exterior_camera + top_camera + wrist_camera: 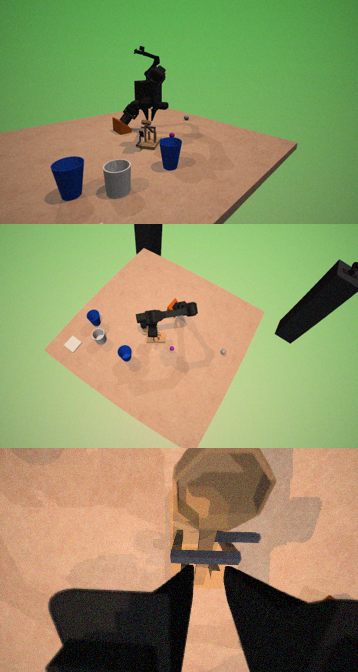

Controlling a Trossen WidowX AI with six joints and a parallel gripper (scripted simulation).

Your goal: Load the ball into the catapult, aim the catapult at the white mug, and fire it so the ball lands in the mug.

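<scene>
My gripper tip is now 20 mm to the left of the wooden catapult and 70 mm above it. From my gripper tip the other things lie so: purple ball (170 mm to the left, 130 mm below); then white mug (230 mm ahead, 310 mm to the right, 110 mm below); then grey ball (200 mm behind, 500 mm to the left, 120 mm below).
</scene>
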